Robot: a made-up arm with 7 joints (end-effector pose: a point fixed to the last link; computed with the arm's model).
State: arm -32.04 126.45 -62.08 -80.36 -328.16 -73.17 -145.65
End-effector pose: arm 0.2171 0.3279 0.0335 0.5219 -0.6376 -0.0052 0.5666
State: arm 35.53 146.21 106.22 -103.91 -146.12 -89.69 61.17
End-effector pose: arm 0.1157 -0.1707 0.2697 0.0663 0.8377 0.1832 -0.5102
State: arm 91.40 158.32 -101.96 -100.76 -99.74 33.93 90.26
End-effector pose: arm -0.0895 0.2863 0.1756 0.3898 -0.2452 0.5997 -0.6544
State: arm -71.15 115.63 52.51 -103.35 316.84 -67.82 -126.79
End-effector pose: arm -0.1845 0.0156 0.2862 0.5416 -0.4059 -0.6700 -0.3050
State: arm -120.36 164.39 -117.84 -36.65 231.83 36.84 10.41
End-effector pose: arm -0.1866 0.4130 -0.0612 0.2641 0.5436 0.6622 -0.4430
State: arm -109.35 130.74 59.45 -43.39 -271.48 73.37 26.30
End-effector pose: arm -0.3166 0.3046 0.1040 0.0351 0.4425 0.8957 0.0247
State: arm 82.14 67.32 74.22 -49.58 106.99 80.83 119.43
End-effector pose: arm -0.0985 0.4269 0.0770 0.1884 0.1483 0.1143 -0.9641
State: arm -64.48 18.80 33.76 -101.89 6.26 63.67 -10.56
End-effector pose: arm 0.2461 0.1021 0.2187 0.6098 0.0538 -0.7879 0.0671
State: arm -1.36 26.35 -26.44 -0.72 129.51 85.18 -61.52
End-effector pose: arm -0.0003 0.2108 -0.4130 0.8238 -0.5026 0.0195 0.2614
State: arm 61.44 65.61 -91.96 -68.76 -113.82 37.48 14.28
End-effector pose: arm -0.3698 0.0897 -0.1700 0.1649 -0.1806 -0.1005 -0.9644
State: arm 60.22 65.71 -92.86 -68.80 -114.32 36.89 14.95
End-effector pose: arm -0.3676 0.0916 -0.1734 0.1612 -0.1838 -0.1063 -0.9638
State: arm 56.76 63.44 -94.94 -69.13 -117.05 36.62 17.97
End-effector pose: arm -0.3606 0.0796 -0.1918 0.1688 -0.1718 -0.1449 -0.9597
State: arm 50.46 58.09 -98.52 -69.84 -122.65 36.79 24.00
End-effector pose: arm -0.3439 0.0493 -0.2267 0.1833 -0.1442 -0.2284 -0.9452
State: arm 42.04 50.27 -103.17 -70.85 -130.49 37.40 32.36
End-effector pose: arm -0.3149 0.0041 -0.2673 0.1877 -0.1129 -0.3488 -0.9112
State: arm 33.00 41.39 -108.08 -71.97 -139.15 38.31 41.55
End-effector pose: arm -0.2781 -0.0465 -0.2990 0.1679 -0.0936 -0.4800 -0.8559
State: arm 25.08 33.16 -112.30 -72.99 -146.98 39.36 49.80
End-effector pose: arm -0.2446 -0.0918 -0.3148 0.1277 -0.0915 -0.5907 -0.7914
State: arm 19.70 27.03 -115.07 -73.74 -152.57 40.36 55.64
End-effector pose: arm -0.2224 -0.1244 -0.3183 0.0886 -0.0980 -0.6631 -0.7368
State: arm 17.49 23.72 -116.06 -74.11 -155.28 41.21 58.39
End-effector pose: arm -0.2123 -0.1425 -0.3166 0.0709 -0.1006 -0.6984 -0.7050
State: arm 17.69 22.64 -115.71 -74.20 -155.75 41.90 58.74
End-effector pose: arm -0.2102 -0.1505 -0.3141 0.0754 -0.0955 -0.7097 -0.6939
